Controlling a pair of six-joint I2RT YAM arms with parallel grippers.
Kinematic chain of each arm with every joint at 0, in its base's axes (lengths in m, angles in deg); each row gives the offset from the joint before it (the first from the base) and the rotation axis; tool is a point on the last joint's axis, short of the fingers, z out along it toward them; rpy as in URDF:
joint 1: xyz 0 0 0.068 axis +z
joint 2: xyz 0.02 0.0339 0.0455 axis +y
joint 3: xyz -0.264 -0.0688 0 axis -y
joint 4: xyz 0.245 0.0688 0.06 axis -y
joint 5: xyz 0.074 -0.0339 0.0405 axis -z
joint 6: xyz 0.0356 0 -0.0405 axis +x
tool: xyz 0 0 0 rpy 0 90 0
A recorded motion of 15 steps. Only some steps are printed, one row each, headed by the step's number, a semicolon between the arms.
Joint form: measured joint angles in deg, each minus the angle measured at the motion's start. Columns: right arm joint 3, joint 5, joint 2, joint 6, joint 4, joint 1; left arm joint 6, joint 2, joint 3, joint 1, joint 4, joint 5.
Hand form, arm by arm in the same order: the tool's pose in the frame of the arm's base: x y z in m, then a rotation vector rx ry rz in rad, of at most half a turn. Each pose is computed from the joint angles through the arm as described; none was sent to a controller.
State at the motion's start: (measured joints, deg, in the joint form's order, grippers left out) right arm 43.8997 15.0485 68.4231 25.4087 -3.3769 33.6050; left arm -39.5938 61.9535 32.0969 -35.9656 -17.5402 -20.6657
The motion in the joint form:
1: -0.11 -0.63 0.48 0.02 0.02 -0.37; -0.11 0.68 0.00 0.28 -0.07 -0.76
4: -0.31 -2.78 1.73 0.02 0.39 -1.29; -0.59 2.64 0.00 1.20 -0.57 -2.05
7: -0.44 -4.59 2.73 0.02 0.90 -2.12; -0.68 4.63 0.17 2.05 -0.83 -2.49
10: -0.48 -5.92 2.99 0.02 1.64 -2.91; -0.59 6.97 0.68 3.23 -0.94 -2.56
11: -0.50 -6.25 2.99 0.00 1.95 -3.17; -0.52 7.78 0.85 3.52 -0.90 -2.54
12: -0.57 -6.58 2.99 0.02 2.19 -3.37; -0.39 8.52 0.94 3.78 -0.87 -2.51
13: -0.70 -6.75 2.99 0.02 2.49 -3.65; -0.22 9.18 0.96 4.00 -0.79 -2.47
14: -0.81 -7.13 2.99 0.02 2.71 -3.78; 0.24 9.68 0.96 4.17 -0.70 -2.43
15: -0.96 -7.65 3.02 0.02 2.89 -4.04; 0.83 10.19 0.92 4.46 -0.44 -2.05
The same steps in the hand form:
1: 0.2287 0.1393 0.2584 0.0146 2.0717 0.3746; 0.1795 -0.1129 0.1953 -0.2511 2.3319 -0.1968
4: 0.2331 0.1385 0.2523 0.0051 2.0974 0.3919; 0.1832 -0.1104 0.1884 -0.2814 2.3519 -0.1379
7: 0.2368 0.1375 0.2478 -0.0005 2.1141 0.4089; 0.1870 -0.1089 0.1823 -0.2973 2.3746 -0.0960
10: 0.2395 0.1356 0.2476 0.0007 2.1111 0.4273; 0.1927 -0.1072 0.1768 -0.3146 2.3981 -0.0584
11: 0.2402 0.1348 0.2480 0.0022 2.1072 0.4325; 0.1945 -0.1070 0.1748 -0.3173 2.4061 -0.0479
12: 0.2407 0.1342 0.2479 0.0030 2.1054 0.4376; 0.1959 -0.1068 0.1727 -0.3181 2.4148 -0.0370
13: 0.2413 0.1331 0.2477 0.0066 2.1028 0.4390; 0.1971 -0.1065 0.1705 -0.3172 2.4229 -0.0271
14: 0.2415 0.1328 0.2474 0.0050 2.1022 0.4450; 0.1979 -0.1063 0.1688 -0.3097 2.4298 -0.0175
15: 0.2419 0.1320 0.2466 0.0042 2.1038 0.4513; 0.1990 -0.1059 0.1670 -0.3004 2.4384 -0.0138

